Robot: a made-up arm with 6 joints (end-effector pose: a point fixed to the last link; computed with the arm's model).
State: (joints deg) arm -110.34 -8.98 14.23 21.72 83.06 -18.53
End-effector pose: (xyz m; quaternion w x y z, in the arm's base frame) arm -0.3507 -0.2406 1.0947 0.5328 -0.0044 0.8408 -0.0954
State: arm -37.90 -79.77 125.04 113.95 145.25 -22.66
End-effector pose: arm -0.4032 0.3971 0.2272 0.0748 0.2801 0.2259 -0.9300
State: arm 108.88 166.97 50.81 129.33 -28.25 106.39
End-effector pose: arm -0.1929 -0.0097 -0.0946 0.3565 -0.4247 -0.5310 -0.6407
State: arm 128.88 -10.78 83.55 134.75 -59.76 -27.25
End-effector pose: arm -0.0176 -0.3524 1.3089 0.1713 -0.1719 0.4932 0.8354
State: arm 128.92 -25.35 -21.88 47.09 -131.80 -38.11
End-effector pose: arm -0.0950 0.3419 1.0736 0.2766 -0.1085 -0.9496 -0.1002
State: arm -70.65 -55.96 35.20 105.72 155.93 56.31
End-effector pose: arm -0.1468 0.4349 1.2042 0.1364 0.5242 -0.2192 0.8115
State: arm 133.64 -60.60 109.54 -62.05 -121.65 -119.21
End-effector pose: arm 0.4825 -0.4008 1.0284 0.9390 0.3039 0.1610 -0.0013
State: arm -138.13 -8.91 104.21 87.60 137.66 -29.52
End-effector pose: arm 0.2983 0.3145 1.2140 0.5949 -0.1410 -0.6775 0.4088
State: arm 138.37 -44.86 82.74 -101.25 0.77 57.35
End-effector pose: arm 0.1254 -0.2291 1.2749 0.2572 0.4497 0.7105 -0.4762
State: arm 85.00 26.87 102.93 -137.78 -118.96 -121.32
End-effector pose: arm -0.1745 0.4091 1.2592 0.8707 -0.2594 -0.2742 0.3154
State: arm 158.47 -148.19 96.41 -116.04 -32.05 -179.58
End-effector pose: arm 0.3557 -0.3117 0.0848 0.4767 0.5376 -0.1394 0.6814
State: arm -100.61 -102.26 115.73 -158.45 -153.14 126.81
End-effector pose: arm 0.3382 0.5837 0.2967 0.7106 0.0444 0.1954 0.6744
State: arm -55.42 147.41 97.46 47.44 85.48 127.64
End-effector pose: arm 0.1701 -0.5546 0.1424 0.1425 0.1287 0.8090 -0.5556
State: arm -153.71 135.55 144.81 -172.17 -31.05 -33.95
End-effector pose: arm -0.4691 -0.5671 0.4634 0.4158 -0.8086 -0.0347 0.4149
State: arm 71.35 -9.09 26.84 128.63 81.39 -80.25
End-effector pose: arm -0.0863 0.2051 1.3442 0.3461 0.8178 -0.4560 0.0589
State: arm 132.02 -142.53 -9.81 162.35 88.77 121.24
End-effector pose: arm 0.1601 -0.5215 0.6129 0.8086 0.4337 0.2391 -0.3176
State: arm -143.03 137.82 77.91 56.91 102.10 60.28
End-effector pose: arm -0.5597 -0.2329 0.1493 0.1899 0.6001 0.7658 -0.1317
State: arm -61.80 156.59 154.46 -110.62 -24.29 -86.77
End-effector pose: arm 0.3788 -0.4312 0.1181 0.1574 -0.2985 -0.7432 0.5778
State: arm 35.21 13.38 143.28 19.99 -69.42 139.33
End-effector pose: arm -0.1260 -0.2998 1.1943 0.4609 0.1080 0.8582 -0.1985
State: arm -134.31 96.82 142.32 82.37 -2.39 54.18
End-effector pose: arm -0.3126 -0.3278 1.0591 0.1953 -0.8501 -0.1744 0.4570
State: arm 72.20 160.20 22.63 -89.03 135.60 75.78
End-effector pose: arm -0.2081 -0.3059 0.2454 0.2841 -0.0664 0.9052 -0.3090
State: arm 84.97 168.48 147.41 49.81 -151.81 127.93
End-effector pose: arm 0.1680 0.5614 0.3020 0.5986 -0.0526 -0.0430 0.7981
